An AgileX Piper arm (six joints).
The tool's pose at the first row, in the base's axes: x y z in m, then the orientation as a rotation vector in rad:
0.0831, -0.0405, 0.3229, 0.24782, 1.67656, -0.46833
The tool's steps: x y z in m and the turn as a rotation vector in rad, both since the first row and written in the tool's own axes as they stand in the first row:
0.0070, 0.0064, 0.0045, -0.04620, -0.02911, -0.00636
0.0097, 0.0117, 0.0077, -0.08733, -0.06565, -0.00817
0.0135, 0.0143, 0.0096, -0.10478, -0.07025, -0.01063
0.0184, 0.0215, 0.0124, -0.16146, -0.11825, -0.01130
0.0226, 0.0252, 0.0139, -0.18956, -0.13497, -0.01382
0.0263, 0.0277, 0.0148, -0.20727, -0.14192, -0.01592
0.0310, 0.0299, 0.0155, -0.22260, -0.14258, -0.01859
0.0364, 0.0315, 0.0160, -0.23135, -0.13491, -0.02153
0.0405, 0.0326, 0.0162, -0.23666, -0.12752, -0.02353
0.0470, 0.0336, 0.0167, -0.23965, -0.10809, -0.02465
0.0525, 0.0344, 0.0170, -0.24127, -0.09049, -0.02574
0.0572, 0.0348, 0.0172, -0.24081, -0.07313, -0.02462
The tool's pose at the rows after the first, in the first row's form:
0.0887, -0.0375, 0.3145, 0.20096, 1.65816, -0.43552
0.0933, -0.0344, 0.3107, 0.15996, 1.63006, -0.40415
0.0955, -0.0333, 0.3063, 0.14407, 1.62894, -0.39148
0.1002, -0.0287, 0.3001, 0.09040, 1.59096, -0.34707
0.1024, -0.0264, 0.2952, 0.06397, 1.57906, -0.32629
0.1037, -0.0250, 0.2911, 0.04782, 1.57503, -0.31335
0.1045, -0.0238, 0.2860, 0.03445, 1.57686, -0.30242
0.1047, -0.0232, 0.2804, 0.02758, 1.58598, -0.29665
0.1047, -0.0227, 0.2762, 0.02387, 1.59422, -0.29311
0.1045, -0.0227, 0.2696, 0.02540, 1.61378, -0.29003
0.1042, -0.0227, 0.2640, 0.02751, 1.63138, -0.28818
0.1038, -0.0229, 0.2593, 0.03290, 1.64810, -0.28648

